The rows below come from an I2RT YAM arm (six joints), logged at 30 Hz.
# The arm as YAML. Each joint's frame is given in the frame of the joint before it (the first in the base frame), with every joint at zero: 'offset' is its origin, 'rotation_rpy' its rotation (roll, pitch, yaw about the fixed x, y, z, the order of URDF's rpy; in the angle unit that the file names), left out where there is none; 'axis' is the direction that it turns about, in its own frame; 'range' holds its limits. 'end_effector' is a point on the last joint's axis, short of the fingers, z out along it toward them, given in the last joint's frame.
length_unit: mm
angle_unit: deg
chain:
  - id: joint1
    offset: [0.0, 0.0, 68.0]
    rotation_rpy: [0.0, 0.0, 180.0]
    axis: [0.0, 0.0, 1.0]
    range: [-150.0, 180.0]
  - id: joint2
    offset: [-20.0, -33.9, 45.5]
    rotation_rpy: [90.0, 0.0, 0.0]
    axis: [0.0, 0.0, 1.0]
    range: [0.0, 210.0]
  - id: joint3
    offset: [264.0, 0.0, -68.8]
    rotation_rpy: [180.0, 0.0, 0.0]
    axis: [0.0, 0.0, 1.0]
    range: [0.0, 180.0]
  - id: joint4
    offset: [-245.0, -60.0, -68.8]
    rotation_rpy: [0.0, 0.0, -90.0]
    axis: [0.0, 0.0, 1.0]
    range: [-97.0, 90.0]
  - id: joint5
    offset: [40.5, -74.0, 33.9]
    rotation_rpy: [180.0, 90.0, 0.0]
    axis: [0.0, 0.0, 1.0]
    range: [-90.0, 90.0]
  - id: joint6
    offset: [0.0, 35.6, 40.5]
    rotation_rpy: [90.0, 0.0, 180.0]
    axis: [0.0, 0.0, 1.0]
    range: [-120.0, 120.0]
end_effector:
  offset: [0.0, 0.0, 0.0]
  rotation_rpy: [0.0, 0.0, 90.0]
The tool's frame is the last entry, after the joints.
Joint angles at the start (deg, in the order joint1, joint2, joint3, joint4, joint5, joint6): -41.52, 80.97, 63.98, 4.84, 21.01, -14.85
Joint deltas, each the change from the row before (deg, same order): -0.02, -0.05, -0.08, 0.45, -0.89, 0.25; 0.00, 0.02, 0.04, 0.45, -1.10, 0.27; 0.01, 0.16, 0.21, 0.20, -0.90, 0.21; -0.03, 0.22, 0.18, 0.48, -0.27, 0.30; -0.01, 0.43, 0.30, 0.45, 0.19, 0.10; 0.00, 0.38, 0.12, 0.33, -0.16, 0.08; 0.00, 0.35, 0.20, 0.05, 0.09, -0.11; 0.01, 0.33, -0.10, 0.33, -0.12, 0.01; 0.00, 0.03, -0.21, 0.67, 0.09, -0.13
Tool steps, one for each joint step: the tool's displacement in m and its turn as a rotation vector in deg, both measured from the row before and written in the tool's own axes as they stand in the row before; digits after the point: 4 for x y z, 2 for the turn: -0.0006, 0.0002, -0.0002, -0.74, -0.60, 0.40; -0.0011, 0.0004, 0.0001, -0.95, -0.70, 0.43; -0.0011, 0.0006, 0.0006, -0.82, -0.45, 0.29; -0.0010, 0.0000, 0.0010, -0.13, -0.46, 0.44; -0.0008, 0.0002, 0.0019, 0.27, -0.25, 0.20; 0.0003, 0.0007, 0.0017, -0.14, -0.10, 0.10; 0.0002, 0.0005, 0.0015, 0.06, 0.11, -0.14; 0.0014, 0.0010, 0.0016, -0.15, 0.06, -0.02; 0.0002, 0.0001, 0.0002, 0.19, -0.38, 0.00
